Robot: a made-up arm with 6 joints. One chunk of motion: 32 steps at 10 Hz.
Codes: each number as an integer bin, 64 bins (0 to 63) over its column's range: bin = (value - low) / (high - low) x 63, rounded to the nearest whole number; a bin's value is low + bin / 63 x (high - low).
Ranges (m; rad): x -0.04..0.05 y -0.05..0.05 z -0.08..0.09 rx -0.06..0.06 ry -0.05..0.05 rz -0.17..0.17
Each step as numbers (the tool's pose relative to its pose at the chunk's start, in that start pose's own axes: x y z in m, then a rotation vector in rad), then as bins.
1 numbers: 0.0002 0.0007 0.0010 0.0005 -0.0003 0.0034
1 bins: 28 32 30 32 31 32
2 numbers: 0.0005 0.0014 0.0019 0.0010 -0.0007 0.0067
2 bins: 28 32 30 32 31 33
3 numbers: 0.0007 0.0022 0.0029 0.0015 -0.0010 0.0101
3 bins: 28 33 31 32 31 33
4 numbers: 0.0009 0.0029 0.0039 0.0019 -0.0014 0.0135
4 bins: 29 33 31 32 31 34
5 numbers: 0.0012 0.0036 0.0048 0.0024 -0.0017 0.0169
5 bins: 29 34 31 33 30 35
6 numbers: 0.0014 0.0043 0.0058 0.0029 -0.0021 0.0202
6 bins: 29 34 32 33 30 35
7 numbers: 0.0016 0.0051 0.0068 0.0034 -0.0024 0.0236
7 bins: 29 35 32 33 30 36
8 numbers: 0.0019 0.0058 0.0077 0.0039 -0.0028 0.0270
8 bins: 29 35 33 34 30 37
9 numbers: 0.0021 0.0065 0.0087 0.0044 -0.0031 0.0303
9 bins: 29 36 33 34 30 37
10 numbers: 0.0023 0.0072 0.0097 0.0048 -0.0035 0.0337
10 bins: 30 36 33 34 29 38
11 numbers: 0.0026 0.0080 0.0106 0.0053 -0.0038 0.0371
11 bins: 30 37 34 34 29 38
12 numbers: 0.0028 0.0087 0.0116 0.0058 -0.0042 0.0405
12 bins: 30 37 34 35 29 39
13 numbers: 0.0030 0.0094 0.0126 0.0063 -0.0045 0.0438
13 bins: 30 37 34 35 29 40
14 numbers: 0.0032 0.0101 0.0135 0.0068 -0.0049 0.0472
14 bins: 30 38 35 35 28 40
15 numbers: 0.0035 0.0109 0.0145 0.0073 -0.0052 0.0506
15 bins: 30 38 35 35 28 41
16 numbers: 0.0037 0.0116 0.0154 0.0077 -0.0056 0.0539
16 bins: 31 39 35 36 28 41
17 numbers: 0.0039 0.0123 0.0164 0.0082 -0.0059 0.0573
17 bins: 31 39 36 36 28 42
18 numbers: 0.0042 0.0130 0.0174 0.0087 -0.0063 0.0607
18 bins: 31 40 36 36 28 43
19 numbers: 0.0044 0.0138 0.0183 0.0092 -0.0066 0.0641
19 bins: 31 40 36 36 27 43
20 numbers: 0.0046 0.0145 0.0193 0.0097 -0.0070 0.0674
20 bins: 31 41 37 37 27 44
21 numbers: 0.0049 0.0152 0.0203 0.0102 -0.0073 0.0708
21 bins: 31 41 37 37 27 45
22 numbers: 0.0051 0.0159 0.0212 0.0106 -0.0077 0.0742
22 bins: 32 42 38 37 27 45
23 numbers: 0.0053 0.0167 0.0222 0.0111 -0.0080 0.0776
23 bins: 32 42 38 37 26 46
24 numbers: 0.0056 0.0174 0.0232 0.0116 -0.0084 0.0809
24 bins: 32 42 38 38 26 46
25 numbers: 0.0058 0.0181 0.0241 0.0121 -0.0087 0.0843
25 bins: 32 43 39 38 26 47
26 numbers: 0.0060 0.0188 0.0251 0.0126 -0.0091 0.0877
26 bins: 32 43 39 38 26 48
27 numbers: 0.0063 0.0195 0.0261 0.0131 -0.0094 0.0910
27 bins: 32 44 39 38 26 48
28 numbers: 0.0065 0.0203 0.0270 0.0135 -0.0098 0.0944
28 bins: 33 44 40 39 25 49
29 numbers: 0.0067 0.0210 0.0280 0.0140 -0.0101 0.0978
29 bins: 33 45 40 39 25 50
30 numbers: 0.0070 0.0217 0.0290 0.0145 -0.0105 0.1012
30 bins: 33 45 40 39 25 50
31 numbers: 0.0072 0.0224 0.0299 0.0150 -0.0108 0.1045
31 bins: 33 46 41 39 25 51
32 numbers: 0.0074 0.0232 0.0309 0.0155 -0.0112 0.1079
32 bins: 33 46 41 40 24 51
